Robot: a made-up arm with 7 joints. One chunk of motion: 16 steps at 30 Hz.
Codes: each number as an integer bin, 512 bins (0 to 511) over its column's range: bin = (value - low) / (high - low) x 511, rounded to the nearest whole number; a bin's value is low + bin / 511 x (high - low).
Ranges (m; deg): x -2..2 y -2..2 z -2..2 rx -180..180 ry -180..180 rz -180..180
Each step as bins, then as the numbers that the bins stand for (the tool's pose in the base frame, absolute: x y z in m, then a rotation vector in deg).
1 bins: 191 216 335 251 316 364
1 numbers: -0.5049 -0.3092 0.6223 -3.17 42.62 76.44
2 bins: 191 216 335 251 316 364
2 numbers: -0.5049 -0.3092 0.6223 -3.17 42.62 76.44
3 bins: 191 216 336 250 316 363
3 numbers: -0.5049 -0.3092 0.6301 -3.87 42.62 75.73
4 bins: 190 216 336 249 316 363
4 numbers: -0.5127 -0.3092 0.6301 -4.58 42.62 75.73
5 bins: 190 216 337 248 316 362
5 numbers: -0.5127 -0.3092 0.6380 -5.28 42.62 75.03
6 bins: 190 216 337 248 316 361
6 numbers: -0.5127 -0.3092 0.6380 -5.28 42.62 74.32
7 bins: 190 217 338 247 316 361
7 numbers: -0.5127 -0.3014 0.6458 -5.99 42.62 74.32
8 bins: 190 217 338 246 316 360
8 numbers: -0.5127 -0.3014 0.6458 -6.69 42.62 73.62
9 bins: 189 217 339 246 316 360
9 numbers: -0.5205 -0.3014 0.6536 -6.69 42.62 73.62
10 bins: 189 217 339 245 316 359
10 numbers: -0.5205 -0.3014 0.6536 -7.40 42.62 72.92
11 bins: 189 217 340 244 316 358
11 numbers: -0.5205 -0.3014 0.6614 -8.10 42.62 72.21
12 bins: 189 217 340 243 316 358
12 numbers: -0.5205 -0.3014 0.6614 -8.81 42.62 72.21
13 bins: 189 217 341 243 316 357
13 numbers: -0.5205 -0.3014 0.6693 -8.81 42.62 71.51
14 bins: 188 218 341 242 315 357
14 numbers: -0.5284 -0.2935 0.6693 -9.51 41.92 71.51
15 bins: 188 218 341 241 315 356
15 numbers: -0.5284 -0.2935 0.6693 -10.22 41.92 70.80
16 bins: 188 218 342 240 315 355
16 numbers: -0.5284 -0.2935 0.6771 -10.92 41.92 70.10
